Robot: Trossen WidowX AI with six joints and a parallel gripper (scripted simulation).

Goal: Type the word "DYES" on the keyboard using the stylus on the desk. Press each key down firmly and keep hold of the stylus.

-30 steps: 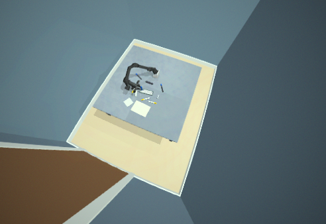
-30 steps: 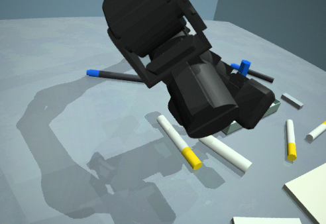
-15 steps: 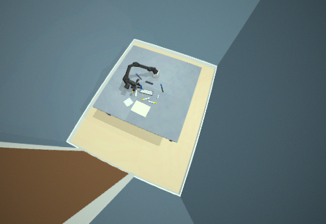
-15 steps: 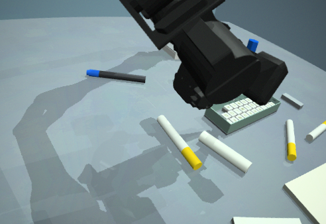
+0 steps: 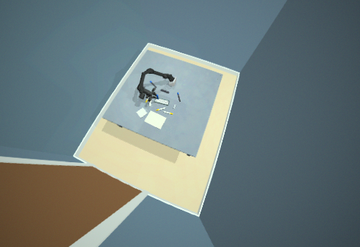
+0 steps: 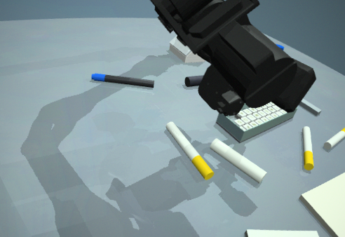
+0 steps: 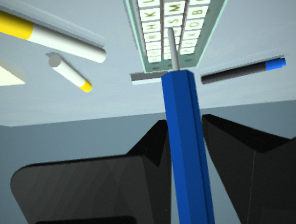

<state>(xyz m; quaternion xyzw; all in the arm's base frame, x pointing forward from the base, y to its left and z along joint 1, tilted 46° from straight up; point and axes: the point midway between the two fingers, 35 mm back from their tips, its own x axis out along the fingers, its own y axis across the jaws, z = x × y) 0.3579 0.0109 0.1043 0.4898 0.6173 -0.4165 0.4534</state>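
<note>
Now: gripper tip 90 mm above the keyboard, 40 mm to the right of it and 20 mm past it. The rest, counted from my gripper tip: white cylinder (90 mm to the right, 90 mm below, 70 mm ahead); blue stylus (10 mm below); stylus tip (50 mm below).
</note>
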